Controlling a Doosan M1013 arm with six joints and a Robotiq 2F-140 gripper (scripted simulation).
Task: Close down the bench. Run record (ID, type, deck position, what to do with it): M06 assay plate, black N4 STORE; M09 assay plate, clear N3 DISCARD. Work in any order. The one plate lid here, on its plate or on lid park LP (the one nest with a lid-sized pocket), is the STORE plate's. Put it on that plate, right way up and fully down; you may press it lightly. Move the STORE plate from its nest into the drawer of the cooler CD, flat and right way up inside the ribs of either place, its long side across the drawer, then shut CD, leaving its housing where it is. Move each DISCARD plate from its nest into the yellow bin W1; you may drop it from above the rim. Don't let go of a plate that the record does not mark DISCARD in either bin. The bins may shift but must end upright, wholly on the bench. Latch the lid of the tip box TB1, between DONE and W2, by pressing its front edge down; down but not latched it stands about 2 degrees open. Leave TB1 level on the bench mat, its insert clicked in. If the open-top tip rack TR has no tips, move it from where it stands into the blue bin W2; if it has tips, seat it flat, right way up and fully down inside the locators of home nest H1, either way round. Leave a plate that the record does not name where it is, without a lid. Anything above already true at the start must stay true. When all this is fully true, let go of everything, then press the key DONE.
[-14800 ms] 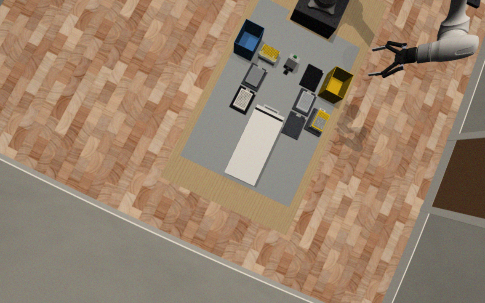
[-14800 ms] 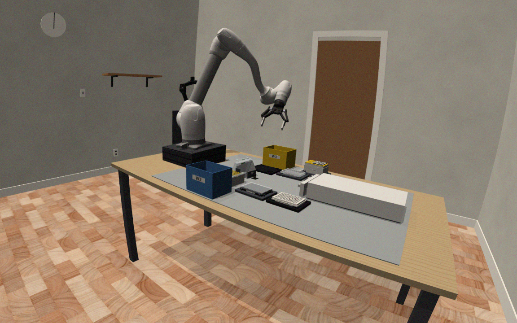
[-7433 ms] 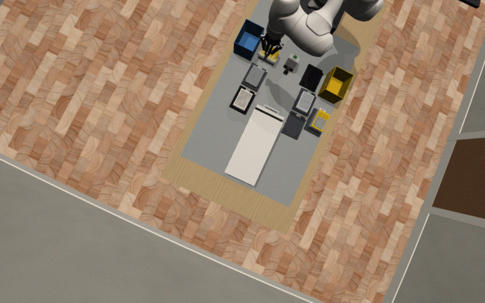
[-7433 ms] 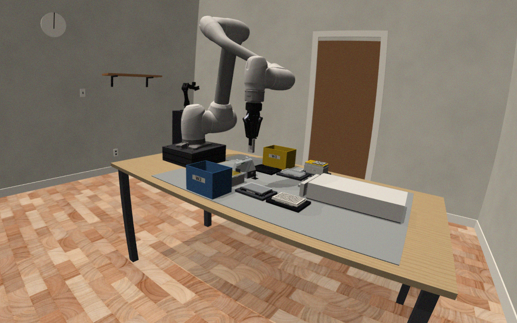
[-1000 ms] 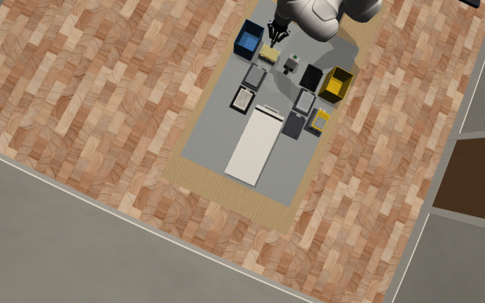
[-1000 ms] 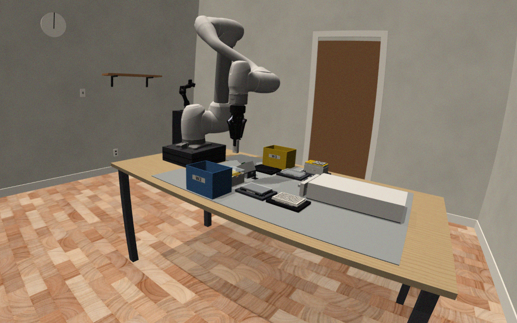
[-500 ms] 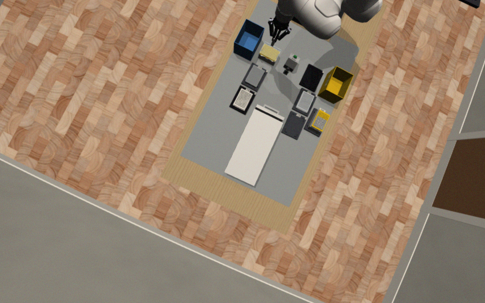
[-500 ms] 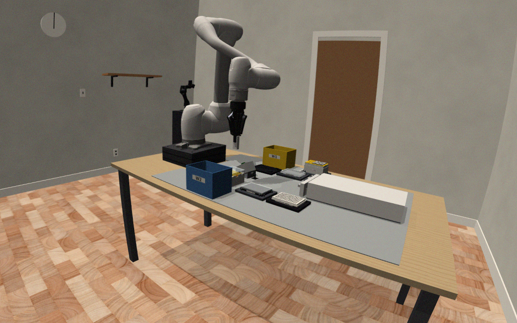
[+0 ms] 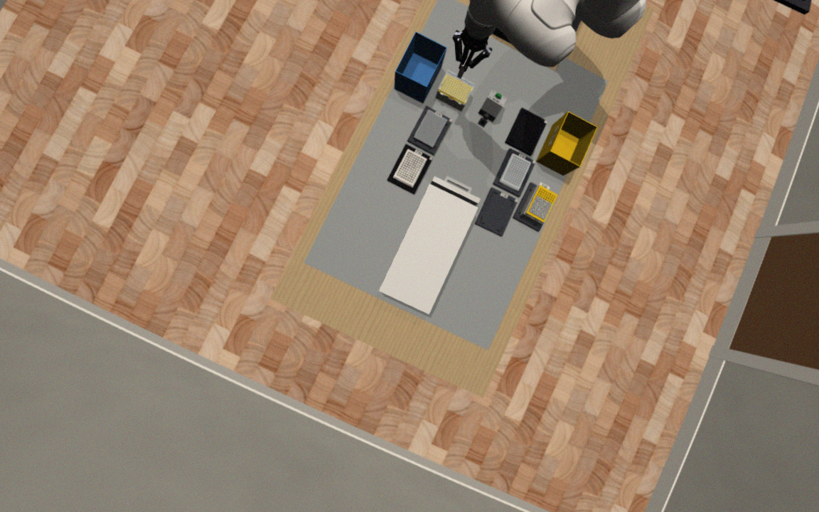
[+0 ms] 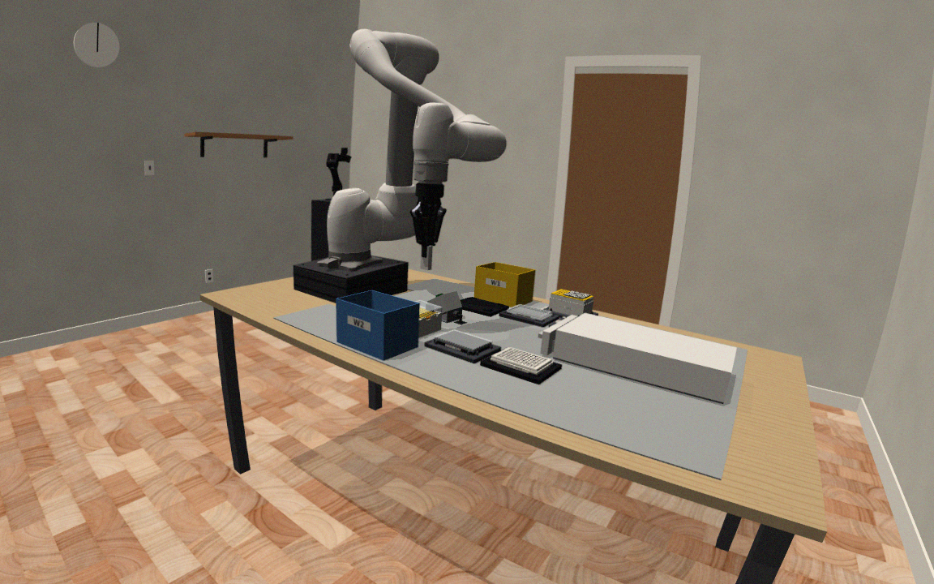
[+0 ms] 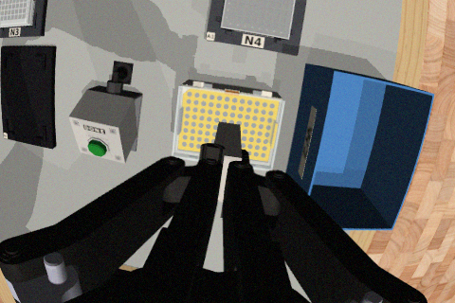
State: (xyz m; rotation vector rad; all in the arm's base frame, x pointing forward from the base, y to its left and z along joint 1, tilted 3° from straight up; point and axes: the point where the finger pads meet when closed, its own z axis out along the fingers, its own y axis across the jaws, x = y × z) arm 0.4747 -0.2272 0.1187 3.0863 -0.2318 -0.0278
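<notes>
Now: hand 20 mm past the insert and 170 mm above it. The rest, counted from my hand: grey plate lid (150 mm ahead, 40 mm to the right, 190 mm below); blue bin W2 (50 mm behind, 150 mm to the right, 180 mm below); done key box (30 mm behind, 170 mm to the left, 160 mm below).
</notes>
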